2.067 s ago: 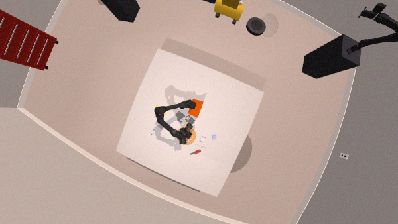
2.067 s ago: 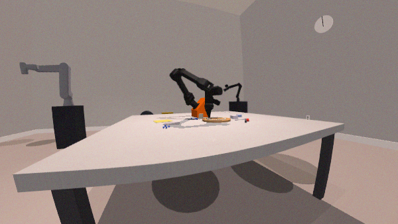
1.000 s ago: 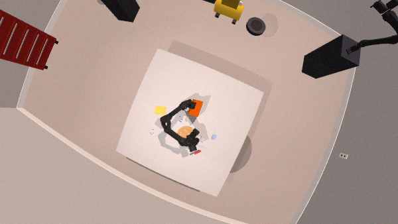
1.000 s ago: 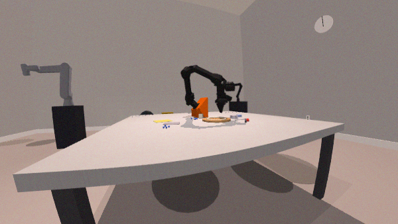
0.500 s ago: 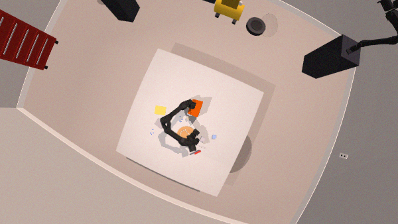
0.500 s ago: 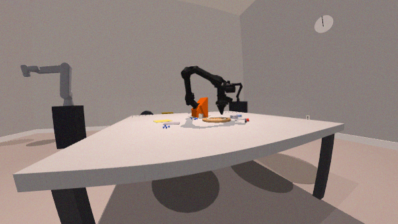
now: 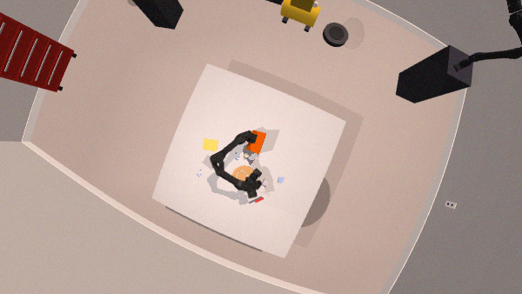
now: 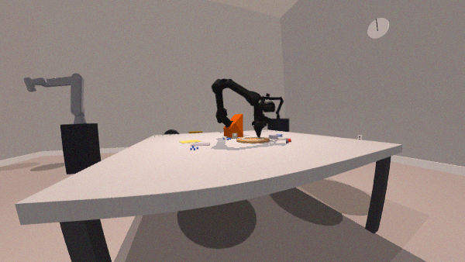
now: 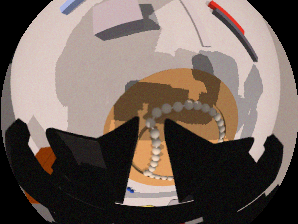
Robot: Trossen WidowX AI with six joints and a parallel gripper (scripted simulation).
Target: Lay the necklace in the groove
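Now: the round tan bead board 20 mm ahead of my gripper tip, 60 mm to the right of it and 10 mm below it. The rest, counted from my gripper tip: tool (160 mm ahead, 100 mm to the left, 10 mm below); then white square (120 mm to the left); then pale blue cube (60 mm behind, 230 mm to the left, 10 mm below).
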